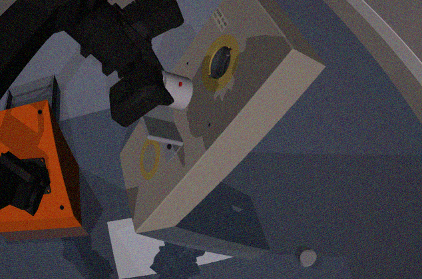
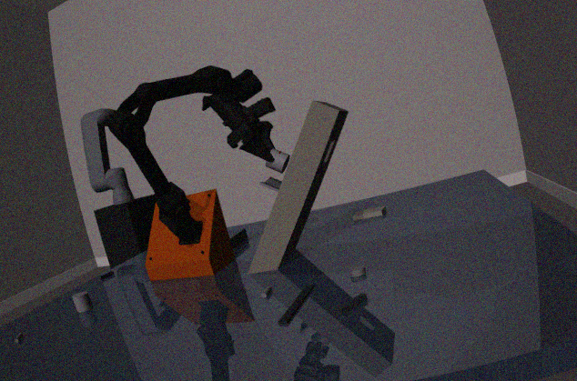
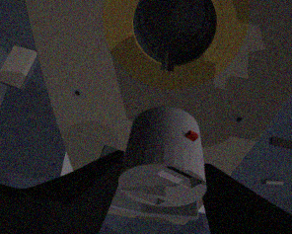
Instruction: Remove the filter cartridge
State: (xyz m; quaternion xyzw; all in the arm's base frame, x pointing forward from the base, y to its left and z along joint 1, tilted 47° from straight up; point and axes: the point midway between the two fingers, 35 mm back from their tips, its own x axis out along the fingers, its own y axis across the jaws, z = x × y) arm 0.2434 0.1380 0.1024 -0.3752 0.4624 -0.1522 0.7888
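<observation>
Right now my gripper tip is 60 mm above the tan service panel, 40 mm short of it and 10 mm to the right of it. From my gripper tip the other things lie so: round grey filter cartridge: right at my gripper tip.
</observation>
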